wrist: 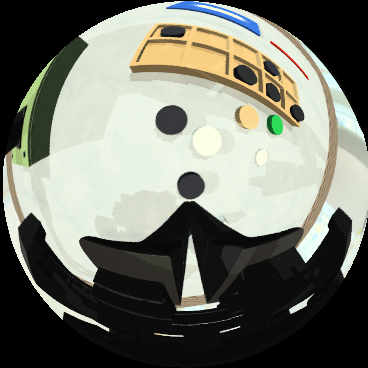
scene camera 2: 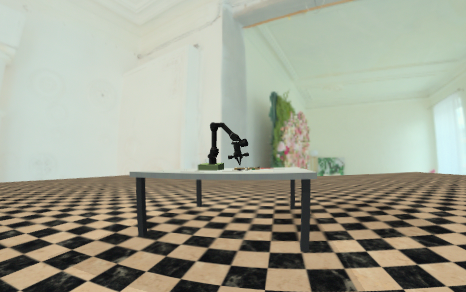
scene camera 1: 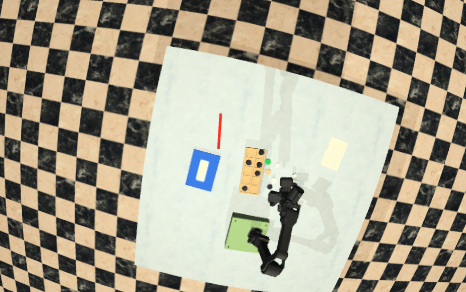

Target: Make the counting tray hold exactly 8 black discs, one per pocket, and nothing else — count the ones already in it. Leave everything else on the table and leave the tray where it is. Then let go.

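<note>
The wooden counting tray (scene camera 1: 255, 184) (wrist: 210, 56) has two rows of pockets. Several black discs sit in it, one near the arm's base end and the others toward the far end; other pockets are empty. Outside the tray, a black disc (scene camera 1: 269, 186) (wrist: 171, 119) lies on the table. Another black disc (wrist: 191, 185) lies just beyond the fingertips in the wrist view; the arm hides it in scene camera 1. My gripper (scene camera 2: 239, 164) (wrist: 188, 205) is shut, its tips together and nothing between them, low over the table.
Between tray and gripper lie a cream disc (wrist: 207, 141), a tan disc (scene camera 1: 268, 171) (wrist: 247, 117), a green disc (scene camera 1: 268, 161) (wrist: 275, 124) and a small cream disc (wrist: 261, 157). A blue frame (scene camera 1: 212, 171), red stick (scene camera 1: 219, 131) and pale yellow sheet (scene camera 1: 334, 153) lie farther out.
</note>
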